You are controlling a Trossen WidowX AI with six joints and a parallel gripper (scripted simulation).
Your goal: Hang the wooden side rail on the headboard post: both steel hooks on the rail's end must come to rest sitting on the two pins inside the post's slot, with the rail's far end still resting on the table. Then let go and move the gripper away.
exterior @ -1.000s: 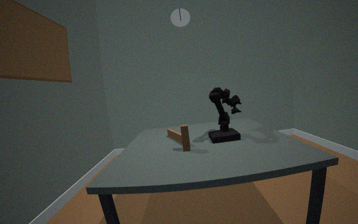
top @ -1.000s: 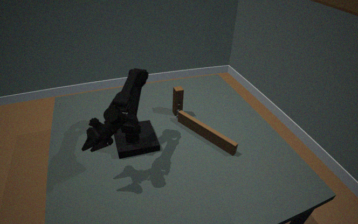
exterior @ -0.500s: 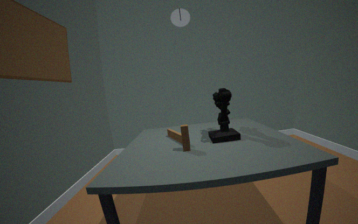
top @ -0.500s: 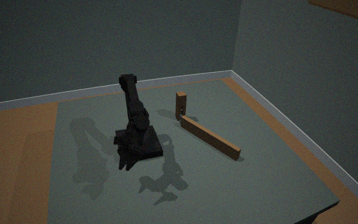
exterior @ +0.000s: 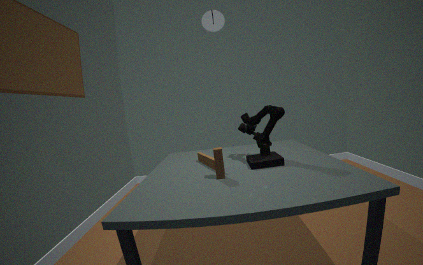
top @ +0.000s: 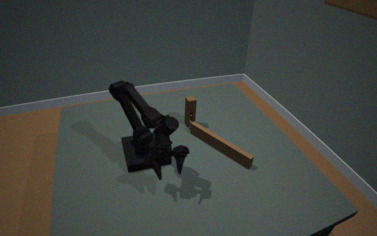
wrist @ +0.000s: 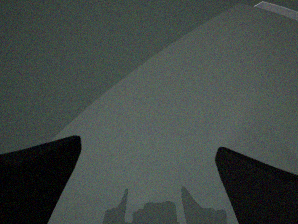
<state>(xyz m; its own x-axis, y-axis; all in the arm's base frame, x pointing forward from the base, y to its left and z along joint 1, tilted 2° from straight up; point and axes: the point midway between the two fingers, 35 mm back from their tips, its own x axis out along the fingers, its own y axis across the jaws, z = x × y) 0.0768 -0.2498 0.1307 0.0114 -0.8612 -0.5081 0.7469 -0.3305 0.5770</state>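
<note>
The headboard post lies 240 mm ahead of my gripper tip, 520 mm to the left of it and 60 mm below it.
</note>
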